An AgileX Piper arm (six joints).
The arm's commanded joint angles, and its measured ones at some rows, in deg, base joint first. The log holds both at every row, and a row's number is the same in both.
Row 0, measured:
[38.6 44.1 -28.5 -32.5 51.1 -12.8]
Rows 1 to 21, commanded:
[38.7 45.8 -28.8 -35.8 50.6 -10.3]
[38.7 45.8 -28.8 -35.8 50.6 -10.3]
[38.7 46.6 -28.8 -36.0 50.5 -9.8]
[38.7 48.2 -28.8 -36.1 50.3 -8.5]
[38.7 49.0 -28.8 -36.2 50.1 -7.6]
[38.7 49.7 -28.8 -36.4 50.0 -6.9]
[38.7 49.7 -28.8 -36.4 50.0 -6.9]
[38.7 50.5 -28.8 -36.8 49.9 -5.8]
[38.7 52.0 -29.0 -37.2 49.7 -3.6]
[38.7 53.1 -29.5 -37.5 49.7 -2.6]
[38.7 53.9 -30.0 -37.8 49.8 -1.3]
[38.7 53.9 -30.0 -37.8 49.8 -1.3]
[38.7 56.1 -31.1 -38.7 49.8 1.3]
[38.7 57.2 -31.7 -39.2 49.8 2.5]
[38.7 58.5 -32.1 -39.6 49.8 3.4]
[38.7 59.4 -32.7 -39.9 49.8 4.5]
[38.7 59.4 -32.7 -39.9 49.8 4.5]
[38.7 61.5 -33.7 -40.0 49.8 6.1]
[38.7 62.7 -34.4 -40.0 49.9 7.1]
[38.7 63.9 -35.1 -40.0 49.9 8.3]
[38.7 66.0 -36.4 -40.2 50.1 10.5]
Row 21, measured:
[38.6 63.6 -34.5 -37.7 50.3 7.1]
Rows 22 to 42, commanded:
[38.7 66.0 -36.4 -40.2 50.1 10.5]
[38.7 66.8 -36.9 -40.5 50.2 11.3]
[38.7 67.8 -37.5 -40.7 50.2 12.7]
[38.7 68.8 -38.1 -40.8 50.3 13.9]
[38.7 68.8 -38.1 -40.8 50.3 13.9]
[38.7 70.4 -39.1 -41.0 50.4 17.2]
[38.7 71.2 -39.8 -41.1 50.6 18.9]
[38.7 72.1 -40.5 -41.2 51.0 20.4]
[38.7 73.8 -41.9 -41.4 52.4 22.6]
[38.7 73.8 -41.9 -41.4 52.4 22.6]
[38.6 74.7 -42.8 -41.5 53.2 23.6]
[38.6 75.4 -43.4 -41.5 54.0 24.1]
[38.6 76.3 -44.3 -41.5 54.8 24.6]
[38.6 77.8 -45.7 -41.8 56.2 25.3]
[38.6 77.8 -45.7 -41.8 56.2 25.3]
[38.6 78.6 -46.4 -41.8 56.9 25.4]
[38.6 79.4 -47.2 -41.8 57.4 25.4]
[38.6 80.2 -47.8 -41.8 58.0 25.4]
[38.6 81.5 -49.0 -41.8 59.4 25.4]
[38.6 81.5 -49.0 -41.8 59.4 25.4]
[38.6 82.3 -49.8 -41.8 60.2 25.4]
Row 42, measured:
[38.6 80.6 -48.0 -39.5 57.4 25.0]
